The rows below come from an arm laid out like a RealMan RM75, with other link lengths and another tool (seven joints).
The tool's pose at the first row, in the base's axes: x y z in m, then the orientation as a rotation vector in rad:
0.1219, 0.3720, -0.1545, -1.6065, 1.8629, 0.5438
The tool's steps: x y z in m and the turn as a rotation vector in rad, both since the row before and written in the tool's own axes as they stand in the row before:
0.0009, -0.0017, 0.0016, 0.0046, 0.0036, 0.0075
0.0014, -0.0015, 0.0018, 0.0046, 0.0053, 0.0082
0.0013, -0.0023, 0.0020, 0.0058, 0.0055, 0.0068
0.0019, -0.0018, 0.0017, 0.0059, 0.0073, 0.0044
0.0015, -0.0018, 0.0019, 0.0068, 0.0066, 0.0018
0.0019, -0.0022, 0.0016, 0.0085, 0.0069, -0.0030
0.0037, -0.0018, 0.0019, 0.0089, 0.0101, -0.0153
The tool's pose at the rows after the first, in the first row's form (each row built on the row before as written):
0.1238, 0.3721, -0.1561, -1.5991, 1.8722, 0.5398
0.1255, 0.3720, -0.1582, -1.5920, 1.8834, 0.5349
0.1280, 0.3719, -0.1604, -1.5854, 1.8934, 0.5280
0.1299, 0.3712, -0.1628, -1.5818, 1.9026, 0.5187
0.1319, 0.3709, -0.1651, -1.5795, 1.9089, 0.5079
0.1342, 0.3700, -0.1674, -1.5804, 1.9111, 0.4930
0.1360, 0.3680, -0.1711, -1.5935, 1.9047, 0.4703

